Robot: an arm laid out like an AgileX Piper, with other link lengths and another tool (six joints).
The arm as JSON. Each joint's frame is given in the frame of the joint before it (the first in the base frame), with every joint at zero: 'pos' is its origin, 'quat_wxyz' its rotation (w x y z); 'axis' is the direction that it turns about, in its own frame. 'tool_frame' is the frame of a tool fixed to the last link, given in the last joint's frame.
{
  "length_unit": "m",
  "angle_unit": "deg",
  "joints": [
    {
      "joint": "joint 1",
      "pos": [
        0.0,
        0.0,
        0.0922
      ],
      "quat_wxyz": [
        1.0,
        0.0,
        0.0,
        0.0
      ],
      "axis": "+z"
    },
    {
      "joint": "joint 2",
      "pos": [
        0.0,
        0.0,
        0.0
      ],
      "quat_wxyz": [
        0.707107,
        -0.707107,
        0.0,
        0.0
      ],
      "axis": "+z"
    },
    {
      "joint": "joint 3",
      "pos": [
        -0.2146,
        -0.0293,
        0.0
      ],
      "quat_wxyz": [
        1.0,
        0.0,
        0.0,
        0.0
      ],
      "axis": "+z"
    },
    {
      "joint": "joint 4",
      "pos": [
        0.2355,
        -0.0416,
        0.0
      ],
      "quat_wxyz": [
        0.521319,
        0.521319,
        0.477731,
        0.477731
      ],
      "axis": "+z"
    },
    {
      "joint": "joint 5",
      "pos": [
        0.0,
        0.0,
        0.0
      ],
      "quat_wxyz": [
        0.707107,
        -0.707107,
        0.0,
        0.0
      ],
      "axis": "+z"
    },
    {
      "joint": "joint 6",
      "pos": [
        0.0,
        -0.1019,
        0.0
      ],
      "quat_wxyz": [
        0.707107,
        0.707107,
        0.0,
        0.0
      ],
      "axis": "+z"
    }
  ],
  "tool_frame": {
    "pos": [
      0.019,
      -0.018,
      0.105
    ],
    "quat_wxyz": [
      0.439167,
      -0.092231,
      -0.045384,
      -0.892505
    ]
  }
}
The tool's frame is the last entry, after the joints.
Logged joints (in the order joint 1, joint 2, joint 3, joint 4, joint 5, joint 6), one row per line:
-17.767 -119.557 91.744 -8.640 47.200 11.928
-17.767 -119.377 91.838 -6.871 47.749 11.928
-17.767 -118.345 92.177 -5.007 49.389 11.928
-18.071 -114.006 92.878 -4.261 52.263 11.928
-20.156 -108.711 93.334 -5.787 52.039 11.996
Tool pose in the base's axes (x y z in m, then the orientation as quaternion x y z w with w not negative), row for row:
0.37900 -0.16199 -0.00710 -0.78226 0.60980 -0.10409 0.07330
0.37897 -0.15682 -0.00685 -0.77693 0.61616 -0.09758 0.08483
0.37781 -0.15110 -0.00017 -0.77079 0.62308 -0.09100 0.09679
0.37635 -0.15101 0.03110 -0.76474 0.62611 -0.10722 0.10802
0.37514 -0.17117 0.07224 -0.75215 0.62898 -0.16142 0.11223
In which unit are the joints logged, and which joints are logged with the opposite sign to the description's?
The joints are logged in degrees. Opposite sign: joint 2, joint 3.
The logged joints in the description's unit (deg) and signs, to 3 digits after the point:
-17.767 119.557 -91.744 -8.640 47.200 11.928
-17.767 119.377 -91.838 -6.871 47.749 11.928
-17.767 118.345 -92.177 -5.007 49.389 11.928
-18.071 114.006 -92.878 -4.261 52.263 11.928
-20.156 108.711 -93.334 -5.787 52.039 11.996

